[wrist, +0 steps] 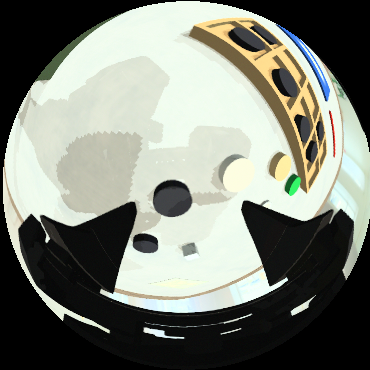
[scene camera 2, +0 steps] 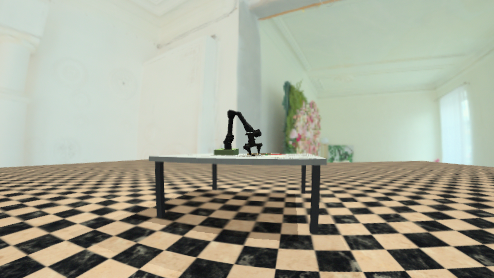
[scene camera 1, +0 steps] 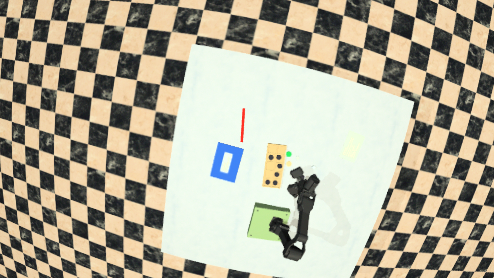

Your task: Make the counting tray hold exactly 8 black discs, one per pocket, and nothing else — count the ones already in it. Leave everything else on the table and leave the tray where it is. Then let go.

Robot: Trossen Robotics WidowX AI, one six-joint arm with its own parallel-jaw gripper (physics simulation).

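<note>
The tan counting tray holds several black discs, and some pockets are empty, including at its far end near the green disc. A loose black disc lies flat on the table in the wrist view, near the line between my fingertips and closer to the left one. Another loose black disc lies beyond it, beside the left finger. My gripper is open and empty, pointing down low over the table beside the tray. The arm hides the loose black discs in scene camera 1.
A white disc, a tan disc and a green disc lie between gripper and tray. A small grey cube lies beyond the fingertips. A blue frame, red stick and pale yellow sheet lie farther off.
</note>
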